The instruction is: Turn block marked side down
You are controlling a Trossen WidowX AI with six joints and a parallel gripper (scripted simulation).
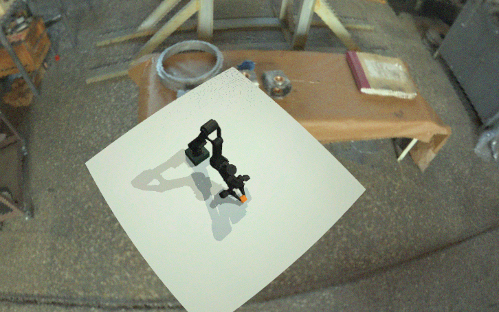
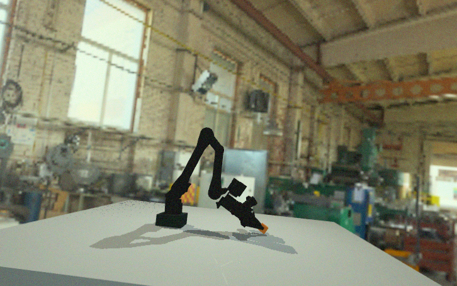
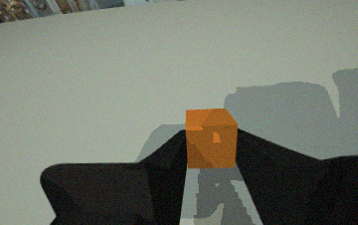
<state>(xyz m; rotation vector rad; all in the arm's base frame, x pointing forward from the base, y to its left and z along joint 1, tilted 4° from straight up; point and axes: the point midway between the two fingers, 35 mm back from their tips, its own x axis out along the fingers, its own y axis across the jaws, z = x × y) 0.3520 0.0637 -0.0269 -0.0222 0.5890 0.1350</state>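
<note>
Now: gripper tip 1 cm above the orange block.
</note>
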